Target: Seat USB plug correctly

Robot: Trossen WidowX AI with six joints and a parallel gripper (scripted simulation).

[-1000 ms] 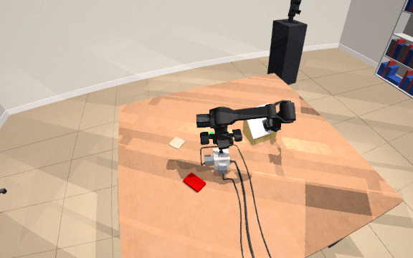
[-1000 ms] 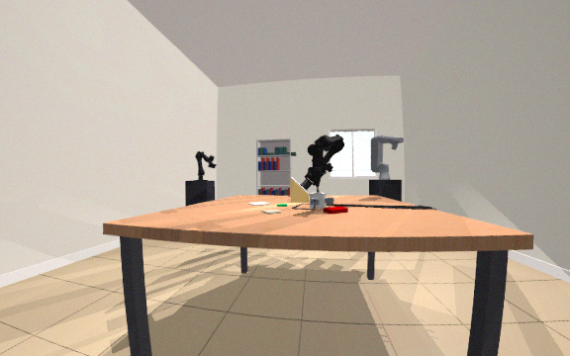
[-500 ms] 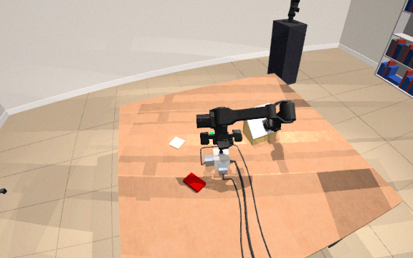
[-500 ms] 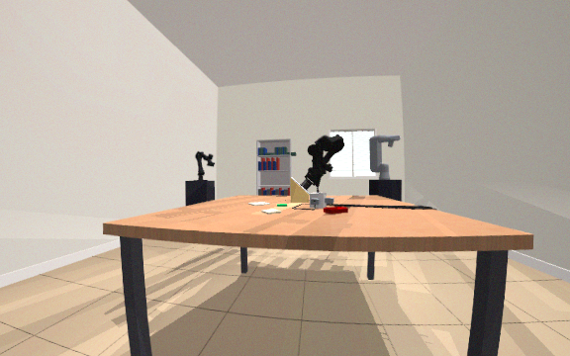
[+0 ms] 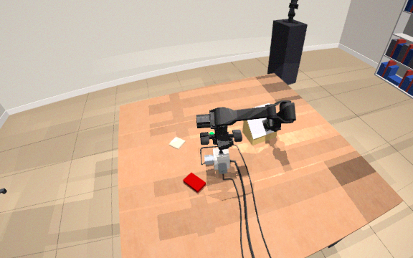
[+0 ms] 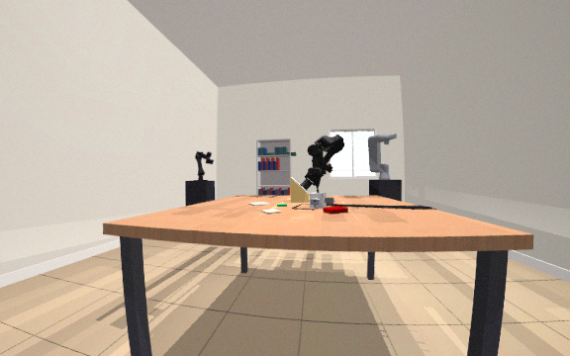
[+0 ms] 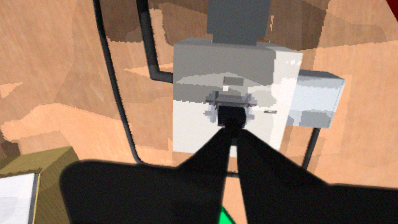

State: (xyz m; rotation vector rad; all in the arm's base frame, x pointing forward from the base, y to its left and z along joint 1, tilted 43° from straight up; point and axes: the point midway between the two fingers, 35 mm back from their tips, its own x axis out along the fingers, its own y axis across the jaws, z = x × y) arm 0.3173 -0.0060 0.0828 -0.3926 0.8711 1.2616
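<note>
The black USB plug is 2 cm below my gripper tip. Round my gripper tip: green piece: 19 cm to the right, 10 cm below, 5 cm behind; then red block: 17 cm ahead, 10 cm below, 6 cm to the left; then USB socket: 4 cm below.
</note>
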